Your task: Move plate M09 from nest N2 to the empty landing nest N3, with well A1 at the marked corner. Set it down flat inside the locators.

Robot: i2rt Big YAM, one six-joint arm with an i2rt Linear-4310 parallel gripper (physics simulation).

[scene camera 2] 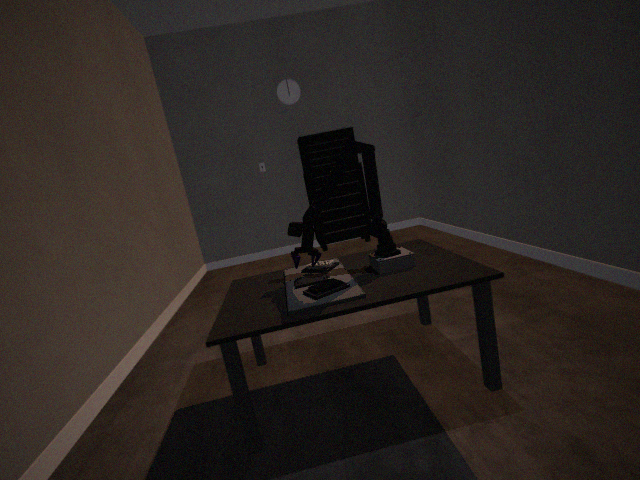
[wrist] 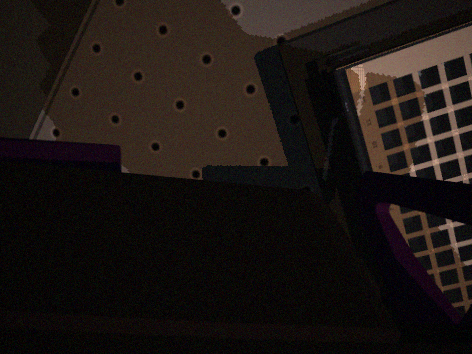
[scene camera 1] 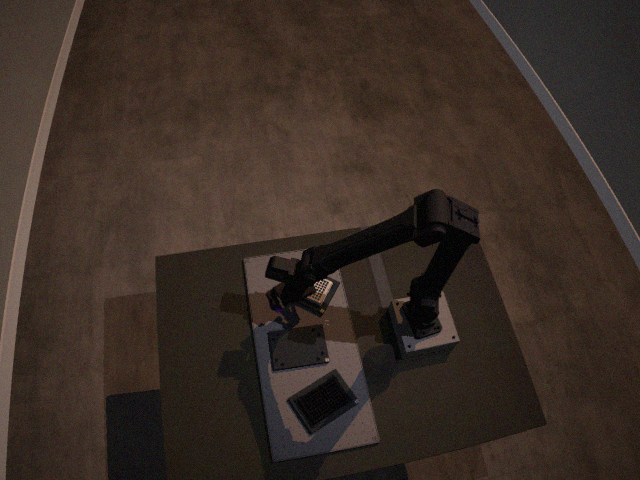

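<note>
A pale well plate (scene camera 1: pixel 321 288) (scene camera 2: pixel 323 265) (wrist: pixel 419 114) with a grid of dark square wells sits in a dark nest (wrist: pixel 282 114) at the far end of the grey perforated board (scene camera 1: pixel 341 433) (wrist: pixel 159 95). I take it for plate M09. An empty dark nest (scene camera 1: pixel 298 347) lies just nearer on the board. My gripper (scene camera 1: pixel 283 306) (scene camera 2: pixel 305 256) (wrist: pixel 245 175) is open and empty. It hangs low at the plate's left edge. In the wrist view its right finger crosses over the plate and its left finger is over bare board.
A black well plate (scene camera 1: pixel 323 400) (scene camera 2: pixel 324 287) lies in a third nest at the board's near end. The arm's base stands on a grey block (scene camera 1: pixel 447 332) to the right. All rests on a dark table (scene camera 1: pixel 465 387). A dark slatted rack (scene camera 2: pixel 330 180) stands behind it.
</note>
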